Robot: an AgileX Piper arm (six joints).
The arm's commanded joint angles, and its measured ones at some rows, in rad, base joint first. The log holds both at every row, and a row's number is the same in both.
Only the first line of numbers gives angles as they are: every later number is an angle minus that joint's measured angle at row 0.
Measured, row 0:
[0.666 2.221 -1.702 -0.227 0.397 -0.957]
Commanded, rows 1 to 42:
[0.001 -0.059 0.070 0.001 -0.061 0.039]
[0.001 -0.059 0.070 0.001 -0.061 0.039]
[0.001 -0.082 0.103 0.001 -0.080 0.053]
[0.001 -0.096 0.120 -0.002 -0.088 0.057]
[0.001 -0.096 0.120 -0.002 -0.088 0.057]
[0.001 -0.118 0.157 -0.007 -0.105 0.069]
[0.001 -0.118 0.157 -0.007 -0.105 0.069]
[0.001 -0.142 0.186 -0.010 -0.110 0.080]
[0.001 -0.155 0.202 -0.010 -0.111 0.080]
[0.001 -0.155 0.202 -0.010 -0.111 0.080]
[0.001 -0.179 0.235 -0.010 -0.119 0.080]
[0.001 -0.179 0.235 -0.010 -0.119 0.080]
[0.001 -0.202 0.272 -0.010 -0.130 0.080]
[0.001 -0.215 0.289 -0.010 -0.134 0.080]
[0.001 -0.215 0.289 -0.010 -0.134 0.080]
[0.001 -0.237 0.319 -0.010 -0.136 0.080]
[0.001 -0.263 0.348 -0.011 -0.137 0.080]
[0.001 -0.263 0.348 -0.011 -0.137 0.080]
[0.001 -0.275 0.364 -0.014 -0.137 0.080]
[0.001 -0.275 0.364 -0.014 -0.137 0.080]
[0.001 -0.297 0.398 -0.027 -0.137 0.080]
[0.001 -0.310 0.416 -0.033 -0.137 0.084]
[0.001 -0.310 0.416 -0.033 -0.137 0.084]
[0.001 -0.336 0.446 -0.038 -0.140 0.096]
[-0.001 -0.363 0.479 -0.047 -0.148 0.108]
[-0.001 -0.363 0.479 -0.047 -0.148 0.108]
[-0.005 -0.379 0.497 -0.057 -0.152 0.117]
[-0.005 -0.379 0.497 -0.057 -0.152 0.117]
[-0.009 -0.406 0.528 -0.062 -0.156 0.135]
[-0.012 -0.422 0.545 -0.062 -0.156 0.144]
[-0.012 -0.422 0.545 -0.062 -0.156 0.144]
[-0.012 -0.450 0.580 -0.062 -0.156 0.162]
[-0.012 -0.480 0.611 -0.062 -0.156 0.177]
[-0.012 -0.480 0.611 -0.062 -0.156 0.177]
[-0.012 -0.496 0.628 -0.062 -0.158 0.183]
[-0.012 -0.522 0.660 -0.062 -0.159 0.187]
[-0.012 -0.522 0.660 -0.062 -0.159 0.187]
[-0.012 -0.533 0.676 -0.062 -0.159 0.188]
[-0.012 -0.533 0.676 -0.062 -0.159 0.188]
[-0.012 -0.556 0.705 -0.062 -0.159 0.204]
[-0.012 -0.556 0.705 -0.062 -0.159 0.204]
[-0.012 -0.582 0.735 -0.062 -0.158 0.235]
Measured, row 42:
[-0.007 -0.544 0.700 -0.057 -0.152 0.190]
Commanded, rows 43 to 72:
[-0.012 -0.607 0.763 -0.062 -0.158 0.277]
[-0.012 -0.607 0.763 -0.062 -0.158 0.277]
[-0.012 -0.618 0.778 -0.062 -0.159 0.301]
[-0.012 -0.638 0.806 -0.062 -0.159 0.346]
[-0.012 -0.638 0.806 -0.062 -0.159 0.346]
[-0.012 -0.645 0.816 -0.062 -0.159 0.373]
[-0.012 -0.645 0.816 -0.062 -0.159 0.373]
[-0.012 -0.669 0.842 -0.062 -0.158 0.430]
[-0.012 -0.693 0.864 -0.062 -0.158 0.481]
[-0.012 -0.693 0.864 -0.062 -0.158 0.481]
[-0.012 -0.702 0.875 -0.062 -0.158 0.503]
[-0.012 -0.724 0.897 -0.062 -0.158 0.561]
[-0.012 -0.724 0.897 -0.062 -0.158 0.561]
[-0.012 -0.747 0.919 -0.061 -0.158 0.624]
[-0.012 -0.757 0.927 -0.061 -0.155 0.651]
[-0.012 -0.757 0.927 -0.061 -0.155 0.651]
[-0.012 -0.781 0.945 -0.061 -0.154 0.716]
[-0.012 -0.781 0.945 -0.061 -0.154 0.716]
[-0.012 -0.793 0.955 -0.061 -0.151 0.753]
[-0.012 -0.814 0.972 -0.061 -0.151 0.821]
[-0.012 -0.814 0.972 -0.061 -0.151 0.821]
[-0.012 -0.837 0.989 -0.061 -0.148 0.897]
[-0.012 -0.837 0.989 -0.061 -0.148 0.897]
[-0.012 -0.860 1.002 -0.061 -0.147 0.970]
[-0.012 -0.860 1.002 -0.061 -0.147 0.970]
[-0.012 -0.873 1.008 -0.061 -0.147 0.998]
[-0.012 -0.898 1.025 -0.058 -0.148 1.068]
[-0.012 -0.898 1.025 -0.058 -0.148 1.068]
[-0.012 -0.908 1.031 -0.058 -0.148 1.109]
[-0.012 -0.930 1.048 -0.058 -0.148 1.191]
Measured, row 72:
[-0.007 -0.897 1.028 -0.057 -0.145 1.074]
